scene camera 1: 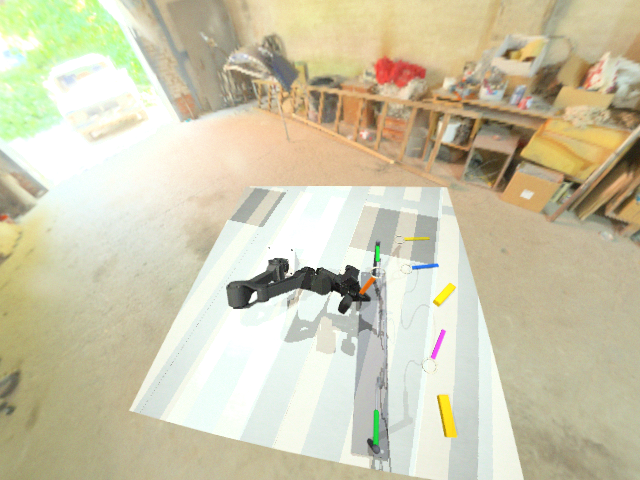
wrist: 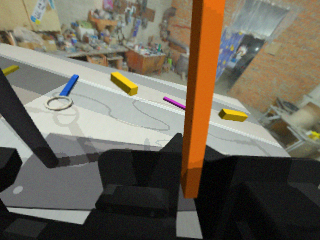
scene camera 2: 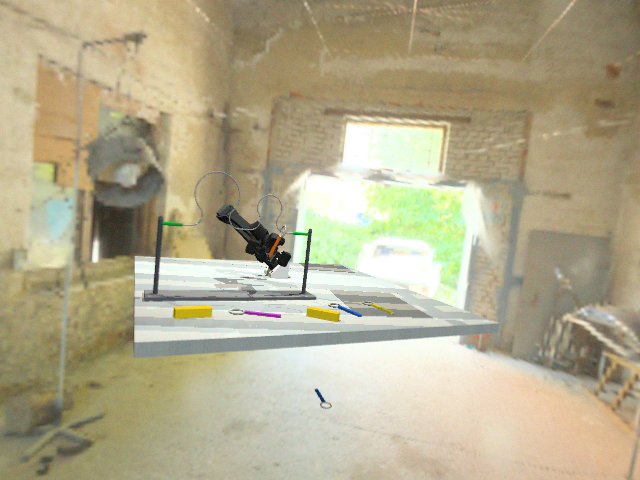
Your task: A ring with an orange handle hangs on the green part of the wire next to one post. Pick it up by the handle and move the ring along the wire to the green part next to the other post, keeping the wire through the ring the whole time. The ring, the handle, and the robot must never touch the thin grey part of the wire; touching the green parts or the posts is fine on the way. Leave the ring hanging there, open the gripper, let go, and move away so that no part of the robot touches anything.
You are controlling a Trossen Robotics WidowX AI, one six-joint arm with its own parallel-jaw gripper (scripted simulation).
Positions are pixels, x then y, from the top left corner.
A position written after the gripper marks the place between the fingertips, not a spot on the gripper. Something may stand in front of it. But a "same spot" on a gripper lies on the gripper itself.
gripper: scene camera 1; wrist; scene camera 2 269, 263
same spot on gripper: (wrist: 239, 189) = (scene camera 1: 355, 290)
